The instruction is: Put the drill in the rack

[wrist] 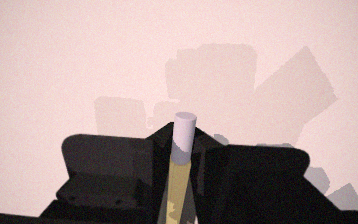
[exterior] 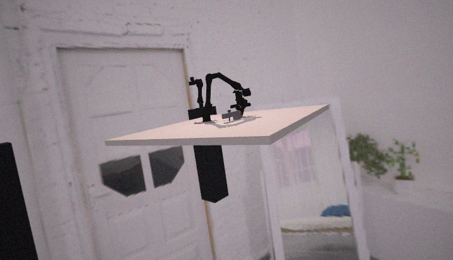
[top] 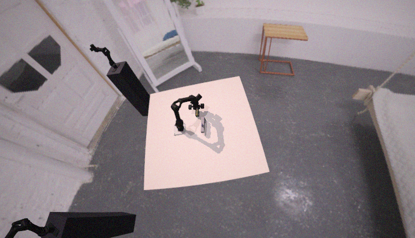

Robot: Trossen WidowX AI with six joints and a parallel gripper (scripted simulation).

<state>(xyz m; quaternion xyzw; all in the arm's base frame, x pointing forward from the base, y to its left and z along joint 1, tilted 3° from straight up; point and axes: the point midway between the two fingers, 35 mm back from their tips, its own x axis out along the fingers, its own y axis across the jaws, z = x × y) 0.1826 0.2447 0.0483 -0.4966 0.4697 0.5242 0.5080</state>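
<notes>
Right now my gripper tip is 40 mm to the left of the drill and 30 mm below it. Also, from my gripper tip: blue key (240 mm to the right, 80 mm ahead, 40 mm above); grey stepped rack (50 mm to the right, 10 mm above).
</notes>
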